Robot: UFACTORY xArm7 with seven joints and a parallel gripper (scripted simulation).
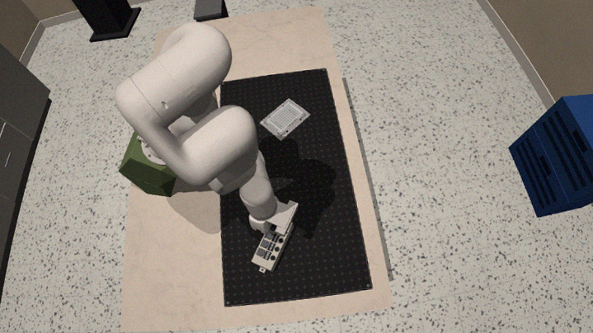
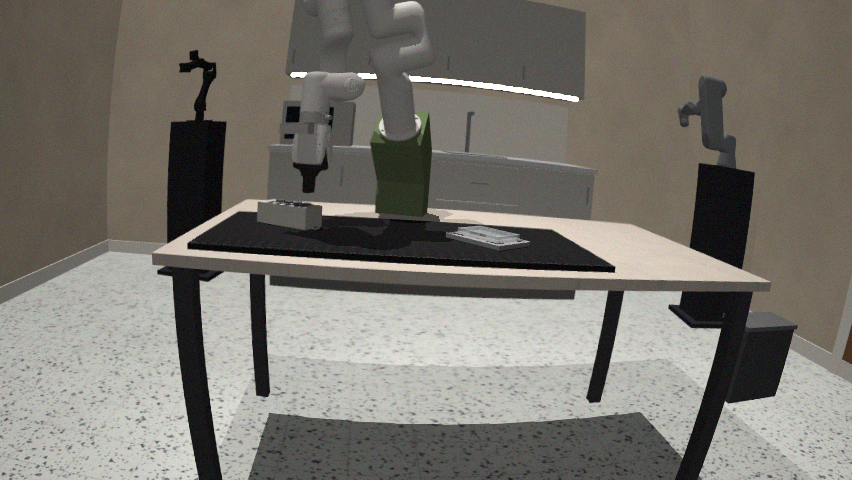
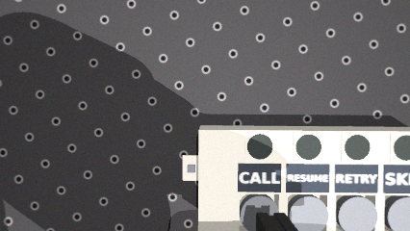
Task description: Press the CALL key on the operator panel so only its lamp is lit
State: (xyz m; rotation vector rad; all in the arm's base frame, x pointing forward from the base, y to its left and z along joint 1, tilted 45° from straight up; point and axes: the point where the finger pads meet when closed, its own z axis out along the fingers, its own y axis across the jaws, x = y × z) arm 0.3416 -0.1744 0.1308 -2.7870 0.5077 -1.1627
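Now: the white operator panel 10 mm behind my hand, 40 mm to the right of it and 60 mm below it. The rest, counted from my hand: flat white well plate (20 mm ahead, 440 mm to the left, 90 mm below).
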